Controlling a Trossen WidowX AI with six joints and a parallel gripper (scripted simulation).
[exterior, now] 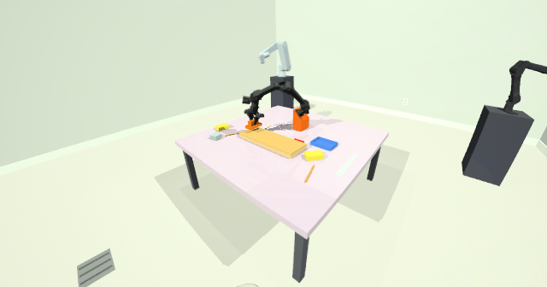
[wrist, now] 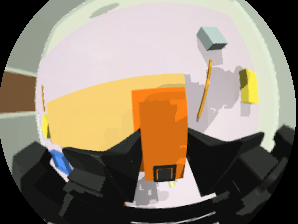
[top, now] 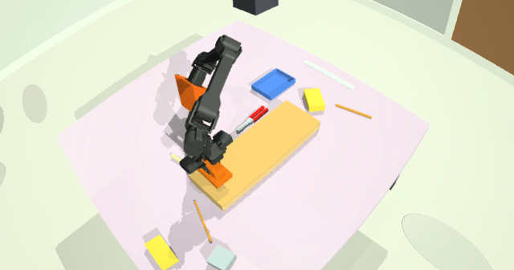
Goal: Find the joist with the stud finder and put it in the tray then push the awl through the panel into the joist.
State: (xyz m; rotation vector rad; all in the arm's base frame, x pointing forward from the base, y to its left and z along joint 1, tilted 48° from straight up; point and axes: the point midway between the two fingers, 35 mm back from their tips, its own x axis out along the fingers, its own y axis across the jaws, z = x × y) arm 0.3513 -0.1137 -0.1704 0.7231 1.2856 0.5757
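Now: gripper tip 220 mm past the blue tray, 520 mm to the right of it and 90 mm above it. Also, from my gripper tip: grey block 230 mm ahead, 200 mm to the right, 80 mm below; then awl 160 mm behind, 30 mm to the right, 90 mm below; then orange stud finder 20 mm behind, 20 mm above.
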